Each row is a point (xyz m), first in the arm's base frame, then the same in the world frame.
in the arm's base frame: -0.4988 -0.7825 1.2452
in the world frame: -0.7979 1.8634 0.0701
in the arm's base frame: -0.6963 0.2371 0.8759
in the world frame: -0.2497 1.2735 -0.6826
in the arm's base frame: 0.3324 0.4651 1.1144
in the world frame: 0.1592 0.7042 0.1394
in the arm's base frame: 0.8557 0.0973 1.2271
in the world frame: -0.0147 0.6311 0.7608
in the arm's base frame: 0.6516 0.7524 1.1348
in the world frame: 0.4214 0.3932 0.2786
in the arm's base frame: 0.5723 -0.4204 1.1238
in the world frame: -0.5050 0.9722 0.7128
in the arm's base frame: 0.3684 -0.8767 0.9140
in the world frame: -1.0073 1.1676 0.6555
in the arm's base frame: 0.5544 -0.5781 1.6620
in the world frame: -0.2943 1.4065 0.9987
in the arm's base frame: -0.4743 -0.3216 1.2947
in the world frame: -0.4062 1.6694 -0.0863
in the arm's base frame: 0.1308 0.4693 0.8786
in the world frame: -0.0005 0.6700 -0.1244
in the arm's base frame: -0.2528 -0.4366 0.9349
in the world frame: -0.7018 1.3538 -0.0169
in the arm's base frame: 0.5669 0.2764 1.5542
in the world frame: 0.3049 0.9364 0.5964
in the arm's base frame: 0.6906 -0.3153 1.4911
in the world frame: -0.1850 1.0923 0.9205
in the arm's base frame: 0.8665 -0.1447 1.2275
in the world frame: -0.2020 0.7359 0.8731
